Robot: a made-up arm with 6 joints. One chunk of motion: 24 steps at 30 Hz.
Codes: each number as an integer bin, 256 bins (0 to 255) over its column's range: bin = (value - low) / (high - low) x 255, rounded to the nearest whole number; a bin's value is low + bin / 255 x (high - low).
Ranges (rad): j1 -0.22..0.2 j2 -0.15..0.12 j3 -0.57..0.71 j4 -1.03..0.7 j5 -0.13..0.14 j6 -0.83..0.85
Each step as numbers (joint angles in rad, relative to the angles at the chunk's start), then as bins.
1 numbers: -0.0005 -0.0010 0.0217 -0.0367 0.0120 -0.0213
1 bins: 133 141 118 146 134 123
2 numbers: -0.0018 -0.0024 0.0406 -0.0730 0.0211 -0.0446
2 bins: 132 139 122 141 143 119
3 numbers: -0.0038 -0.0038 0.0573 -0.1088 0.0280 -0.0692
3 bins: 131 138 125 136 149 115
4 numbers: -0.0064 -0.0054 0.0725 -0.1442 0.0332 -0.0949
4 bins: 130 137 128 131 154 112
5 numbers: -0.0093 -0.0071 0.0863 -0.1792 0.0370 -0.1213
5 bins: 128 135 131 125 158 108
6 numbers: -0.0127 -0.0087 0.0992 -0.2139 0.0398 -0.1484
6 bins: 126 133 133 120 160 103
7 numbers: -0.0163 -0.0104 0.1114 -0.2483 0.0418 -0.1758
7 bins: 124 132 136 115 162 99
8 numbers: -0.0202 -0.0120 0.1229 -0.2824 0.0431 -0.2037
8 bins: 121 130 138 110 163 95
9 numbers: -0.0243 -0.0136 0.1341 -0.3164 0.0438 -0.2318
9 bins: 119 129 140 105 164 91
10 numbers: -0.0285 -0.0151 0.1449 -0.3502 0.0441 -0.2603
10 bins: 116 127 142 100 164 86
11 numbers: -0.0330 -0.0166 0.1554 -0.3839 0.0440 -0.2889
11 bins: 114 126 145 95 164 82
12 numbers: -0.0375 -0.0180 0.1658 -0.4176 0.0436 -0.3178
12 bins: 111 125 147 90 164 78
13 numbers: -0.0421 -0.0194 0.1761 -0.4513 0.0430 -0.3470
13 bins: 108 123 149 85 163 73
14 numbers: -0.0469 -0.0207 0.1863 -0.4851 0.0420 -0.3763
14 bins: 105 122 151 80 162 69
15 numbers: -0.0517 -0.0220 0.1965 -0.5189 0.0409 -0.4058
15 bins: 102 121 153 75 161 64
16 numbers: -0.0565 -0.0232 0.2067 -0.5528 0.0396 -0.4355
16 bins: 99 120 155 70 160 60
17 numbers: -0.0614 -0.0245 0.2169 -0.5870 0.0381 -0.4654
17 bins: 96 119 157 65 159 55
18 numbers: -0.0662 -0.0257 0.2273 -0.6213 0.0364 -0.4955
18 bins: 93 117 159 60 157 51
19 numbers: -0.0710 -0.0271 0.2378 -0.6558 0.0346 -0.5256
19 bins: 90 116 161 55 155 46
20 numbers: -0.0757 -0.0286 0.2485 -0.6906 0.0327 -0.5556
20 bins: 88 115 163 50 154 42
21 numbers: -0.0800 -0.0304 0.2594 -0.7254 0.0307 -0.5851
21 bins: 85 113 165 45 152 37
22 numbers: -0.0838 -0.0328 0.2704 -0.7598 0.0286 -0.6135
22 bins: 83 111 167 40 150 33
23 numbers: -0.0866 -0.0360 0.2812 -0.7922 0.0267 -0.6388
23 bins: 81 108 170 35 148 29
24 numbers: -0.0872 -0.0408 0.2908 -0.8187 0.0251 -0.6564
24 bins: 81 103 171 31 146 26
